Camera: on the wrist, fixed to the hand. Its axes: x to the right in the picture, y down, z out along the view.
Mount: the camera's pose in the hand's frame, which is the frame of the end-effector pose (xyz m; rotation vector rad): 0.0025 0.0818 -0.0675 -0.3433 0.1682 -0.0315
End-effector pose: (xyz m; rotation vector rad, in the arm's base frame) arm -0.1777 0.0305 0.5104 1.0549 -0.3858 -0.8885
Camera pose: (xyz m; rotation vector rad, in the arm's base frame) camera -0.0953 0.0845 0.5498 0.8117 -0.0710 -0.8511
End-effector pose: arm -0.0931 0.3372 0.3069 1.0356 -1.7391 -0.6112
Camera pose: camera -0.0612 0.3807 0.3983 0.8475 -1.4137 -0.7879
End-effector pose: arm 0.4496 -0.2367 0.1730 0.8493 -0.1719 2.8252
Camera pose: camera 0.3943 -0.3051 0.1137 0.5325 -0.5914 2.7057
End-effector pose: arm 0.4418 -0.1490 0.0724 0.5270 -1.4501 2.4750
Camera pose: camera 0.3966 -0.1298 -0.0216 0.2644 -1.7281 2.1207
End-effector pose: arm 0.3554 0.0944 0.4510 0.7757 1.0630 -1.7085
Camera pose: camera 0.4332 0.1402 0.3953 0.6908 1.4450 -1.4503
